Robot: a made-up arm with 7 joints.
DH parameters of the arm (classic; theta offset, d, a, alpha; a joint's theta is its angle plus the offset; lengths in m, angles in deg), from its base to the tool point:
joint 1: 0 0.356 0 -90
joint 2: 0 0 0 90
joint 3: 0 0.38 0.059 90
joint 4: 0 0 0.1 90
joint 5: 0 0.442 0 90
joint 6: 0 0 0.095 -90
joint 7: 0 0.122 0 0
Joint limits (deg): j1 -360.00..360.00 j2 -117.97..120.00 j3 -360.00..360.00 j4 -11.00..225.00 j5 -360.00..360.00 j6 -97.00..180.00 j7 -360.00..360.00
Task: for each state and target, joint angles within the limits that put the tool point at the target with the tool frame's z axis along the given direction. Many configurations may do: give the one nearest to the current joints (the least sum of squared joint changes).
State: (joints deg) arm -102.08 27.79 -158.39 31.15 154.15 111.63 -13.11
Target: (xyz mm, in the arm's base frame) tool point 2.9 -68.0 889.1 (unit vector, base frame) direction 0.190 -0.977 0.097
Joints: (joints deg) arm -74.27 70.20 -181.09 39.57 169.70 154.36 -13.11
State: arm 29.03 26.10 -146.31 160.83 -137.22 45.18 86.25
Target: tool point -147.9 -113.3 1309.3 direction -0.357 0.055 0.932
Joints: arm 8.51 -9.77 -127.84 171.98 -117.68 13.68 86.25
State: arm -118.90 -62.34 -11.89 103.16 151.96 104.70 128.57
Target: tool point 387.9 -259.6 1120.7 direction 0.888 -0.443 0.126
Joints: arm -173.82 -57.47 26.37 106.67 140.20 81.07 128.57
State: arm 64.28 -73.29 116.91 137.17 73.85 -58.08 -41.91
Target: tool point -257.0 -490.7 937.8 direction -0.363 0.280 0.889
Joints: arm 95.00 -43.07 106.76 129.81 72.46 -69.93 -41.91
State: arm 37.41 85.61 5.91 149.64 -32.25 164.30 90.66
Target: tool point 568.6 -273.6 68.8 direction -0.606 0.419 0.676
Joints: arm -9.78 100.49 -29.72 141.29 -43.22 180.00 90.66
